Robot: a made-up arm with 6 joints. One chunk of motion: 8 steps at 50 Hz.
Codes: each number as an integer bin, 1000 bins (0 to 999) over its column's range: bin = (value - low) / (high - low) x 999, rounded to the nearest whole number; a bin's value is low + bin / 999 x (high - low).
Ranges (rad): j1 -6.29..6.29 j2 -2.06..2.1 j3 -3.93..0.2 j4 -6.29..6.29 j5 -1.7..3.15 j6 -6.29..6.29
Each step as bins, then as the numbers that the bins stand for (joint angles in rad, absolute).
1 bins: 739 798 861 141 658 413
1 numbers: 3.0159 1.2630 -0.3705 -4.5144 1.4945 -1.0893
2 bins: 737 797 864 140 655 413
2 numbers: 2.9907 1.2588 -0.3581 -4.5270 1.4799 -1.0893
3 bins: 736 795 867 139 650 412
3 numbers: 2.9781 1.2505 -0.3457 -4.5396 1.4557 -1.1019
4 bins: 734 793 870 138 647 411
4 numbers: 2.9530 1.2422 -0.3333 -4.5522 1.4411 -1.1144
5 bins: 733 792 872 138 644 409
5 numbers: 2.9404 1.2380 -0.3250 -4.5522 1.4265 -1.1396
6 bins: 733 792 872 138 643 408
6 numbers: 2.9404 1.2380 -0.3250 -4.5522 1.4217 -1.1522
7 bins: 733 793 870 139 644 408
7 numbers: 2.9404 1.2422 -0.3333 -4.5396 1.4265 -1.1522
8 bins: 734 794 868 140 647 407
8 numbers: 2.9530 1.2463 -0.3416 -4.5270 1.4411 -1.1648
